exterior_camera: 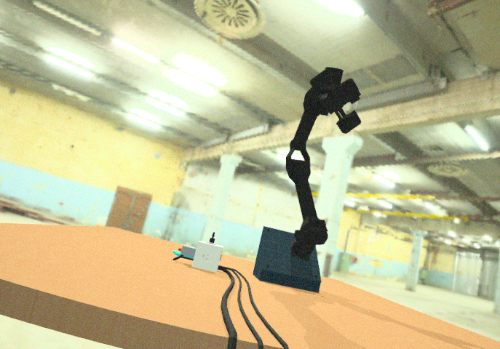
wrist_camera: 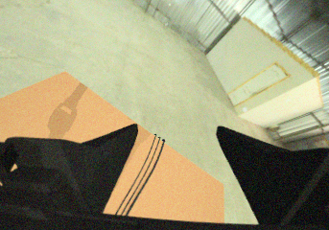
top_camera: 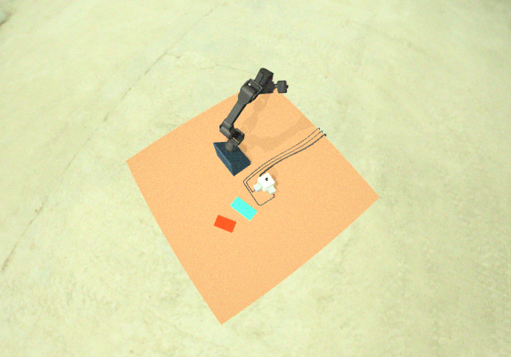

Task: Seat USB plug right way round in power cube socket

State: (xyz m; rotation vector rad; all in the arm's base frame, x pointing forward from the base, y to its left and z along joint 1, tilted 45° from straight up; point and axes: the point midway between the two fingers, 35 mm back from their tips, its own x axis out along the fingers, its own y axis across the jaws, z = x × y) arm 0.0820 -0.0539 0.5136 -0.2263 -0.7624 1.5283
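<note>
My gripper tip is 270 mm short of the dark USB plug, 240 mm to the left of it and 420 mm above it. From my gripper tip the other things lie so: red card: 360 mm ahead, 600 mm to the right, 510 mm below; cyan card: 340 mm ahead, 450 mm to the right, 510 mm below.
</note>
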